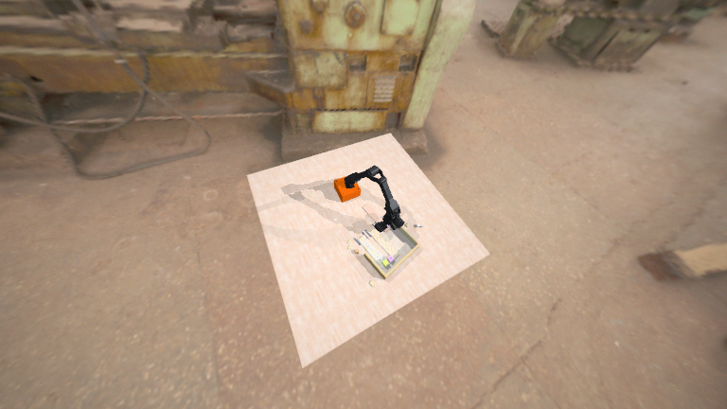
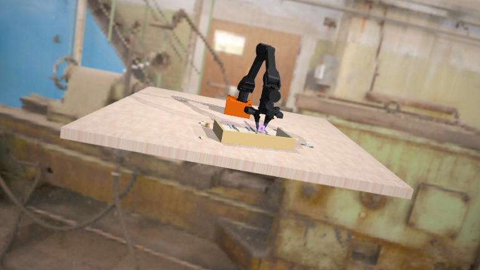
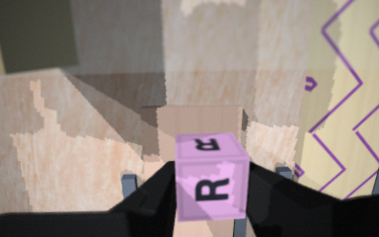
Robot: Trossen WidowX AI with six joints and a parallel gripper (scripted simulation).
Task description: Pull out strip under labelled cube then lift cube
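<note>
Now: gripper tip 9 cm past the plain wooden strip, 3 cm to the left of it and 2 cm above it.
</note>
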